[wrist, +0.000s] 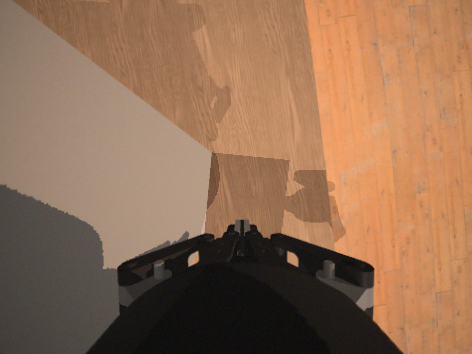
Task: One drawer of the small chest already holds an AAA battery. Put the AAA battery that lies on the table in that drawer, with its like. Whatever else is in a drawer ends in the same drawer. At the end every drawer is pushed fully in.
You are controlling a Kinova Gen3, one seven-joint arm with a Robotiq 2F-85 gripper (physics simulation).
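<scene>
The small chest fills the left of the wrist view as a large plain beige-grey surface, partly in shadow. One corner of it points to the middle of the view, and its edge runs down from there towards the gripper. My gripper is shut and empty, with its fingertips together just right of that edge in the view. The gap between fingertips and chest cannot be judged. The drawer fronts, the handles and the AAA batteries do not show, so the state of the drawers cannot be told.
The brown wooden table shows behind and to the right of the chest, with dark shadows on it. Its right edge runs down the view, and the orange plank floor lies beyond it.
</scene>
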